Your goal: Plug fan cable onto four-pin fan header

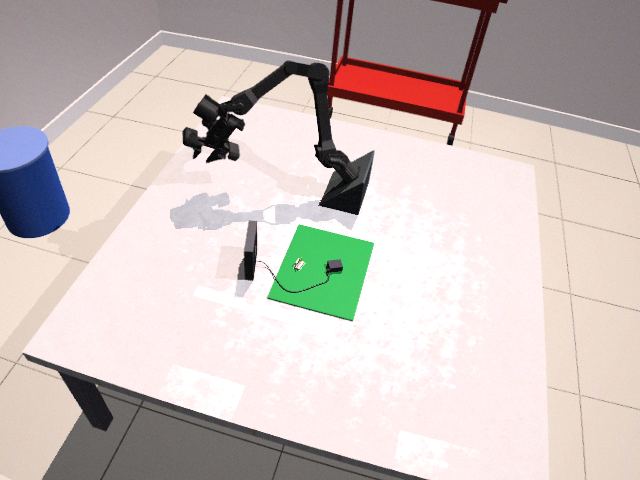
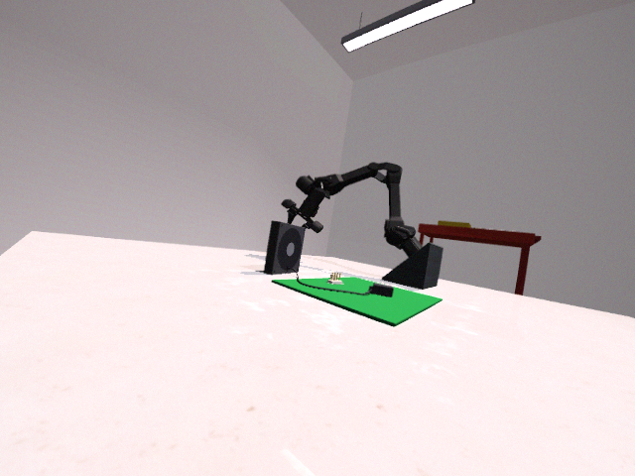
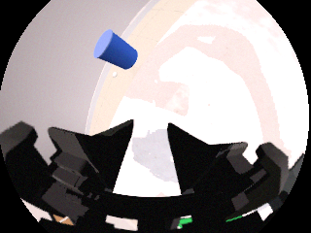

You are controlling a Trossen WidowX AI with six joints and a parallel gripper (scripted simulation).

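Right now the fan plug is 250 mm ahead of my gripper tip, 490 mm to the left of it and 90 mm below it. Also, from my gripper tip: black fan (290 mm ahead, 270 mm to the left, 50 mm below); then four-pin header (270 mm ahead, 390 mm to the left, 110 mm below); then green board (260 mm ahead, 460 mm to the left, 120 mm below).
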